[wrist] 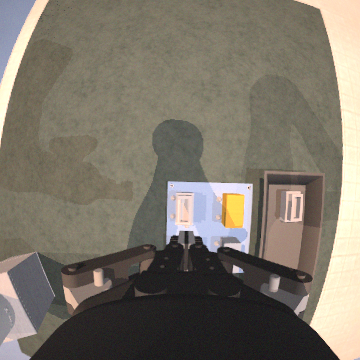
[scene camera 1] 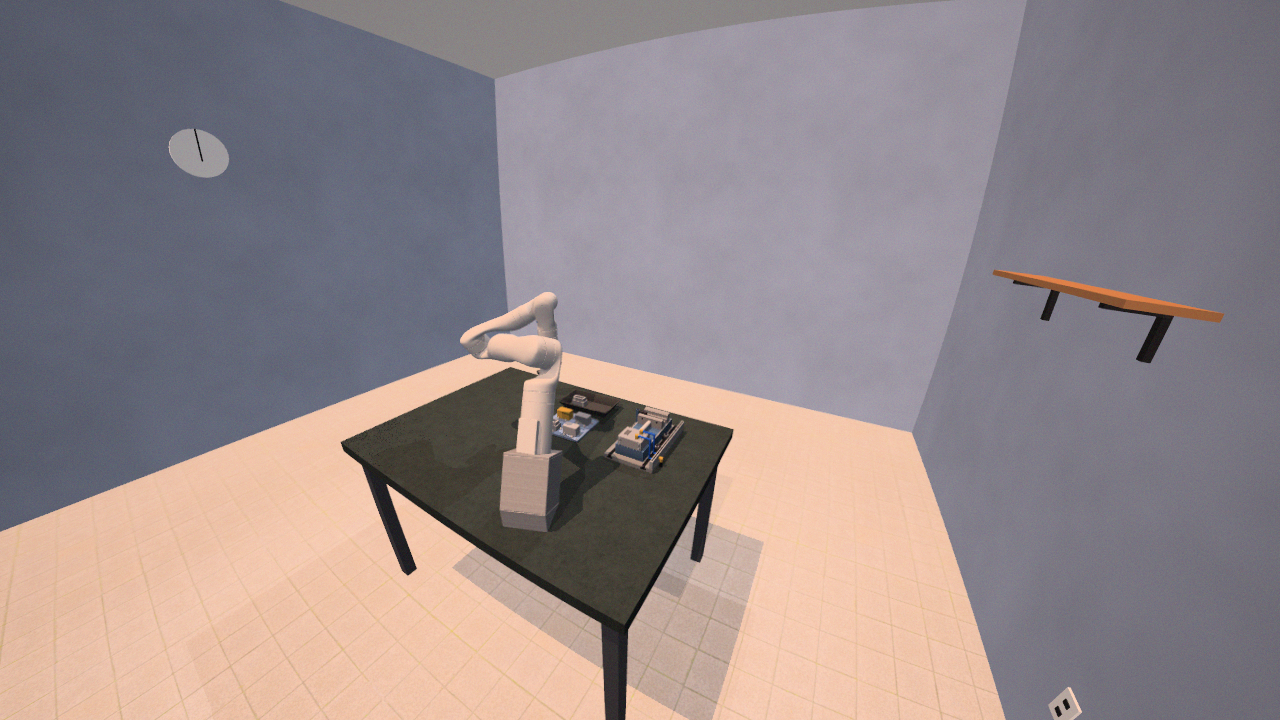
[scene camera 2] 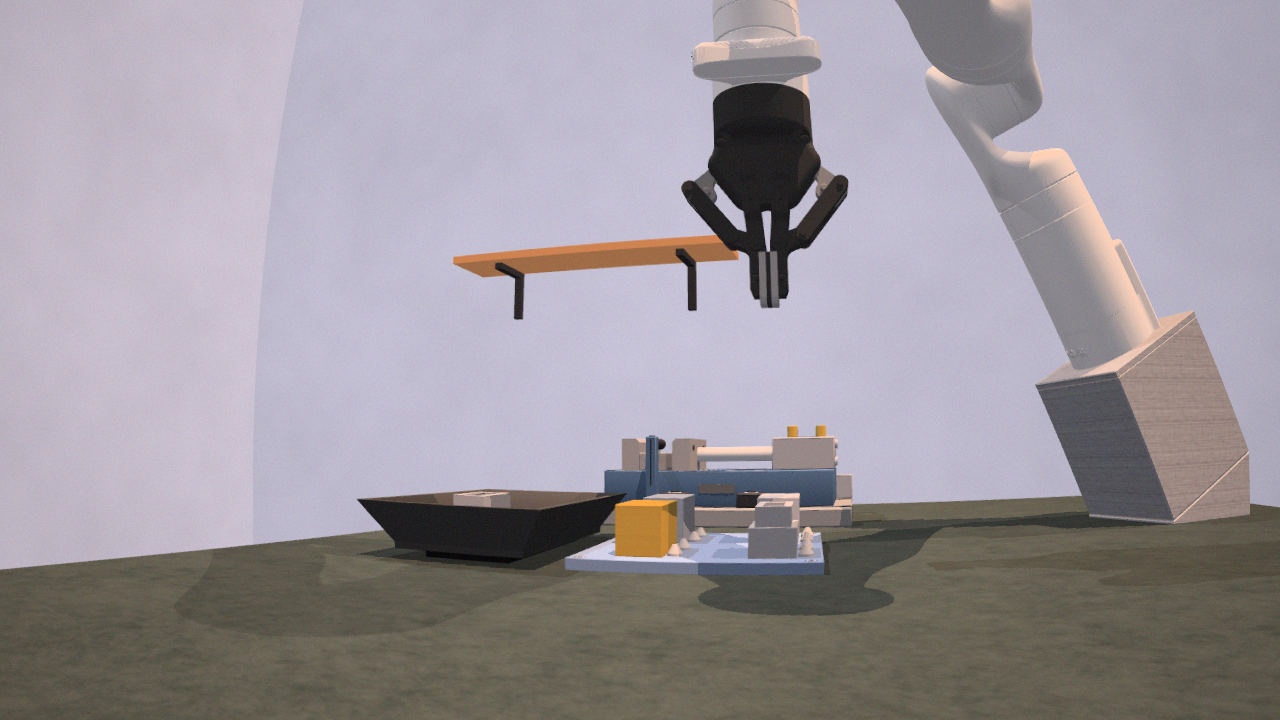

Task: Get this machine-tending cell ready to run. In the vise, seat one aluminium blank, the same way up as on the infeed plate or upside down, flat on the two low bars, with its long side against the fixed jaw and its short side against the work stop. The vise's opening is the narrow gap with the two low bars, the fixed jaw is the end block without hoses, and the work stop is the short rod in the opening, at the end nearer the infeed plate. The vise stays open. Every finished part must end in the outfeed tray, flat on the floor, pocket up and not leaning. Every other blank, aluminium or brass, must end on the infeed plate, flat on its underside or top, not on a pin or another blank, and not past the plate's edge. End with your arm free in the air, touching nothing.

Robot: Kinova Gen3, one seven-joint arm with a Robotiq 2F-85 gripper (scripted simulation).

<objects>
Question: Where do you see an aluminium blank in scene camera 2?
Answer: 685, 502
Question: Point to a brass blank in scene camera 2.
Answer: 643, 528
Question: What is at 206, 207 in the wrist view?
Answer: An infeed plate.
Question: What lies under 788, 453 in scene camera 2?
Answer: A vise hose block.
</objects>
